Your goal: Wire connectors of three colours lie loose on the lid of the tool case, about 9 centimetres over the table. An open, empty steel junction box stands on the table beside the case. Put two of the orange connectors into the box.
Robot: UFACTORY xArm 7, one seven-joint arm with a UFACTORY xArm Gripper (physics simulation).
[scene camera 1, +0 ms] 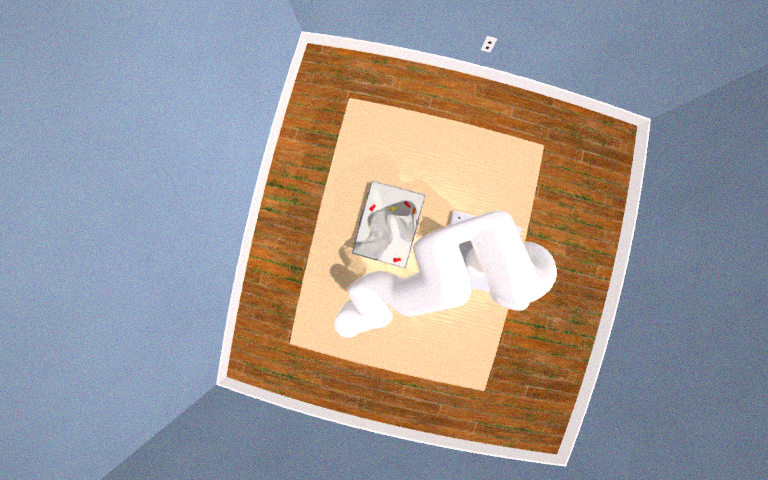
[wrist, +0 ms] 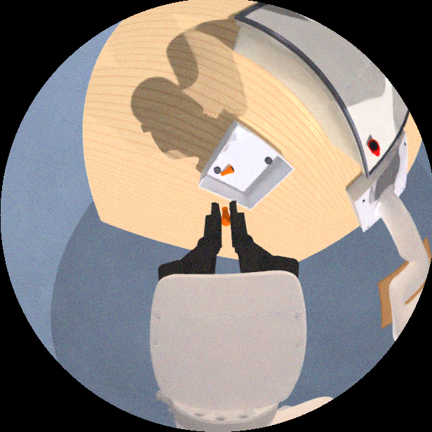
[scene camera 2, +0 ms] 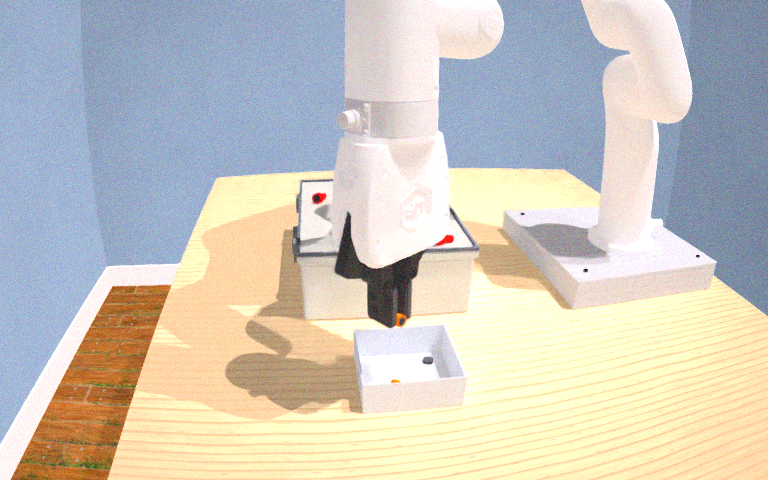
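Note:
My gripper is shut on an orange connector, held above the junction box, near its rim at the case side in scene camera 2. The open steel junction box stands on the table; a second orange connector lies on its floor. The arm hides the box in scene camera 1. On the tool case lid another orange connector lies near the edge; it is hidden in scene camera 2.
Red connectors and a yellow connector lie on the lid. The case stands right behind the box in scene camera 2. The arm's base plate is to the right. Dark round spots show on the box floor.

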